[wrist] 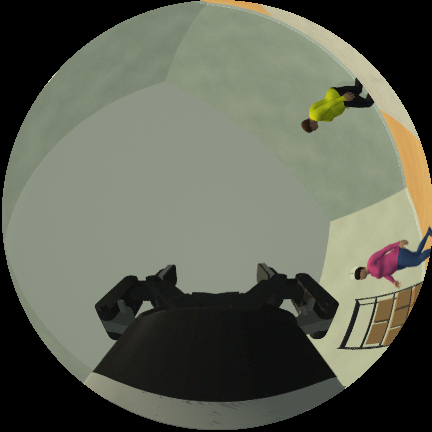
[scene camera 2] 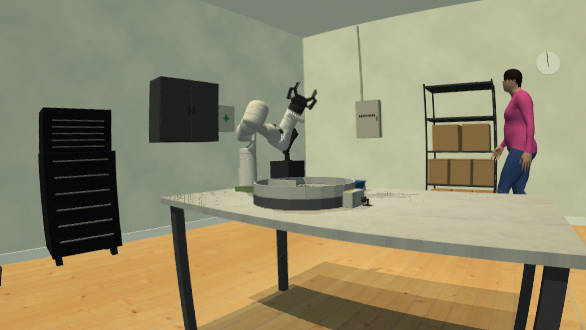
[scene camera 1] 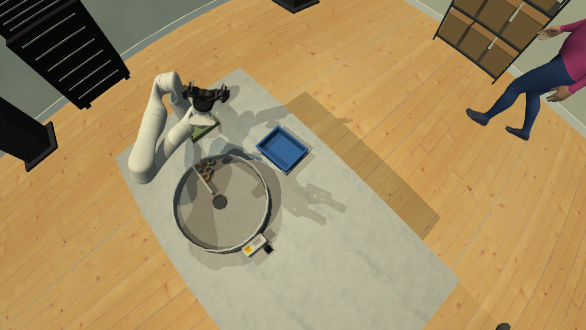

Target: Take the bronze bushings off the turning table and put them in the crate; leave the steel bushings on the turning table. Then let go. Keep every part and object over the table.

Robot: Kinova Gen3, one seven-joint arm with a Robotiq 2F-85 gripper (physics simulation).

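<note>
The grey round turning table stands on the worktable. Bronze bushings and steel bushings sit bunched together on it, against the thin bar near its upper-left rim in scene camera 1. They are small and partly shaded, so I cannot count them surely. The blue crate stands beside the turning table and looks empty. My gripper is open and empty, raised high and pointing upward, away from the bushings. The bushings and crate do not show in the wrist view.
A control box with a black knob is at the turning table's rim. A green plate lies partly under the arm. A person in pink stands off the table near a shelf rack.
</note>
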